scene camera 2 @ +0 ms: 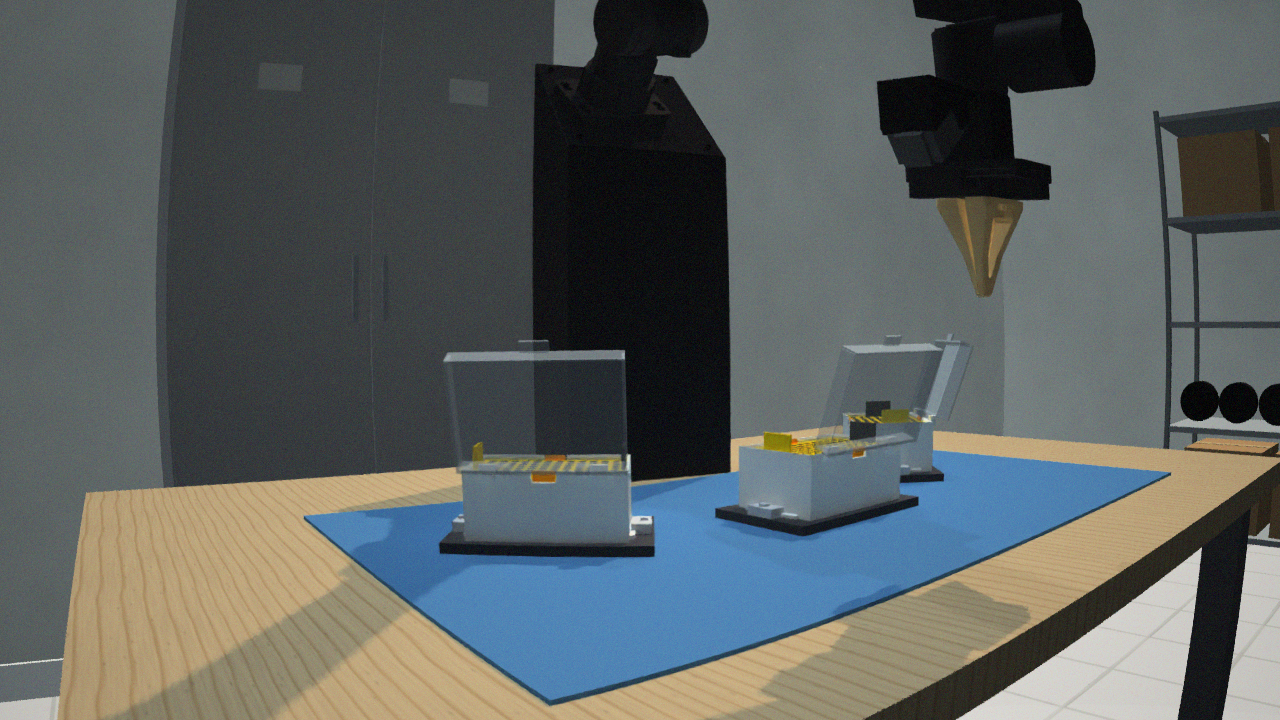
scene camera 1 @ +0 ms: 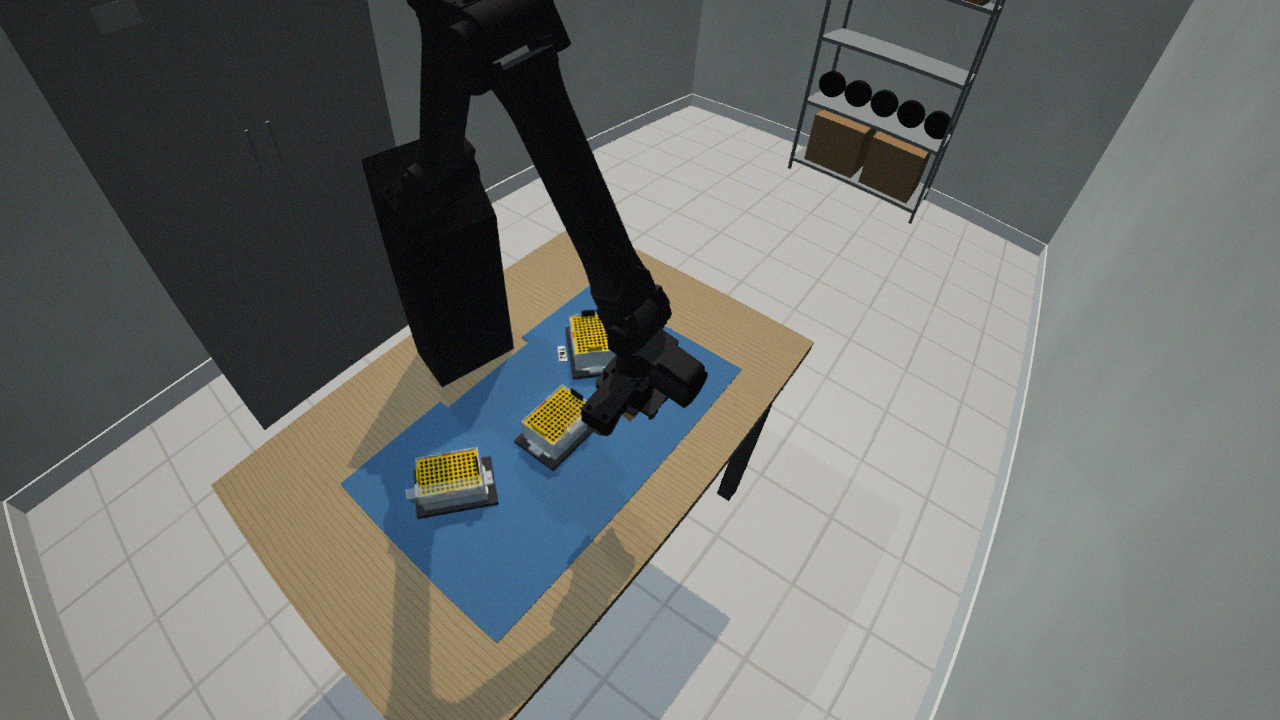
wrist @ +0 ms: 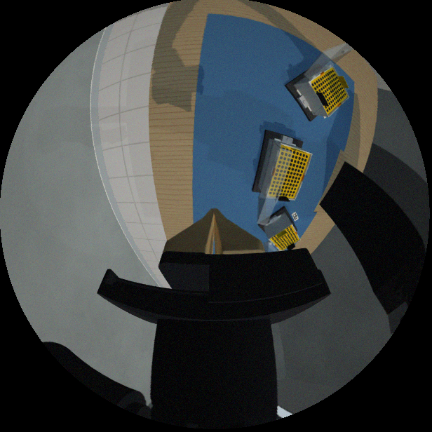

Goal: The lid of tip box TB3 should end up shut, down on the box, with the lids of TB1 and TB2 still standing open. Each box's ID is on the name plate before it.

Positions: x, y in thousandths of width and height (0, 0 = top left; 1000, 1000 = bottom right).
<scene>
In view: my gripper (scene camera 2: 769, 413) and a blue mat (scene camera 2: 441, 873).
My gripper shows as well in scene camera 1 (scene camera 1: 493, 581) and in the wrist view (wrist: 494, 494). The blue mat is seen too in scene camera 1 (scene camera 1: 387, 781) and in the wrist view (wrist: 566, 149).
</scene>
